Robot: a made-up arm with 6 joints.
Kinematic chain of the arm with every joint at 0, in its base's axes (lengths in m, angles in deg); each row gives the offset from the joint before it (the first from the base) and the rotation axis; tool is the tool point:
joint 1: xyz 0 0 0.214 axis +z
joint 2: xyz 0 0 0 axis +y
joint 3: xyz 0 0 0.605 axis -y
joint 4: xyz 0 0 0 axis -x
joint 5: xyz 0.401 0 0 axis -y
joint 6: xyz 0 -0.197 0 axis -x
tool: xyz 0 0 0
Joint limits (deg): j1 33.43..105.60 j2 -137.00..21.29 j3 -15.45..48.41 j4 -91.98..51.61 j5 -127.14..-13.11 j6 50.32..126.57
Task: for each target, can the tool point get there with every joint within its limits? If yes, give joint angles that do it. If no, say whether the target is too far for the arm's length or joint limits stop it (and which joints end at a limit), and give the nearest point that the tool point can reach.
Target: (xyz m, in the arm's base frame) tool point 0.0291 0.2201 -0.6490
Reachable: no: joint limits stop it (at a limit: joint 1, joint 2, joint 3, joint 4) | nearest point -0.5980 -0.5413 -0.4200 | short by 1.013 m
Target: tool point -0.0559 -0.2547 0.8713
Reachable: yes | joints 57.81 -58.74 16.59 -63.35 -108.13 112.86
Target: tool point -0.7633 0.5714 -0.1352
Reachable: no: joint limits stop it (at a limit: joint 1, joint 2, joint 4) | nearest point -0.1264 0.4276 0.3925 | short by 0.839 m
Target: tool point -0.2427 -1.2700 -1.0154
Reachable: no: too far | nearest point -0.1514 -0.7923 -0.4200 | short by 0.769 m
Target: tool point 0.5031 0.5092 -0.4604
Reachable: no: joint limits stop it (at a limit: joint 2, joint 3) | nearest point 0.2974 0.3010 0.3800 | short by 0.890 m
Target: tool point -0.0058 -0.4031 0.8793
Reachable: yes | joints 60.56 -60.21 -0.93 11.48 -54.61 106.41
